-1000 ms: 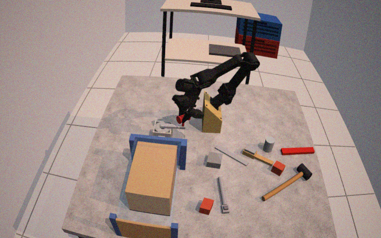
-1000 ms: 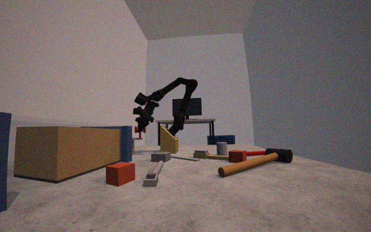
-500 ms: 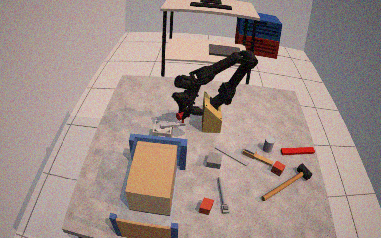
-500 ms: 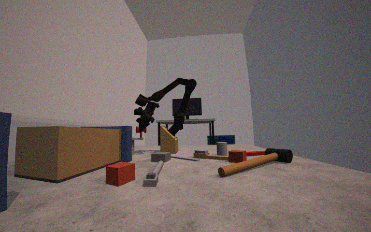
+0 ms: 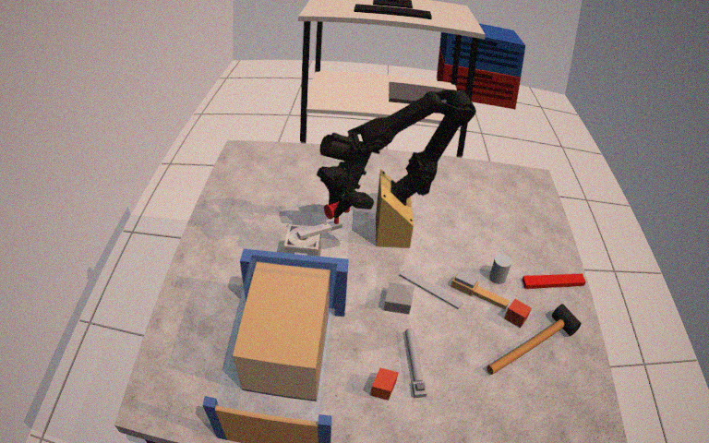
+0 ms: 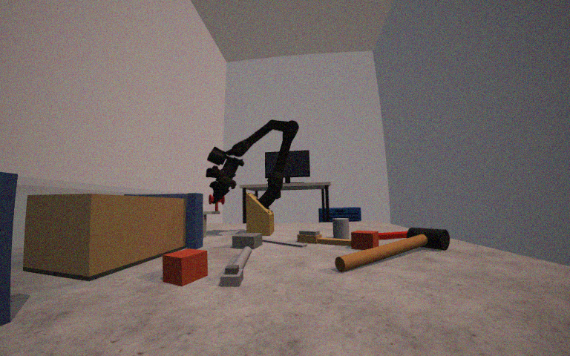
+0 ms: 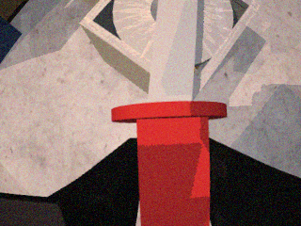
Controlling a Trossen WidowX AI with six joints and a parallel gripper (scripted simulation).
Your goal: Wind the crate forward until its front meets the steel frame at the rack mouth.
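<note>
Now: the grey crank arm 1 cm ahead of my gripper tip, 2 cm to the right of it and 3 cm below it. Also, from my gripper tip: grey winch 3 cm ahead, 8 cm to the right, 10 cm below; then red knob 1 cm behind, 1 cm to the left; then blue frame 21 cm ahead, 7 cm to the right, 3 cm below.
</note>
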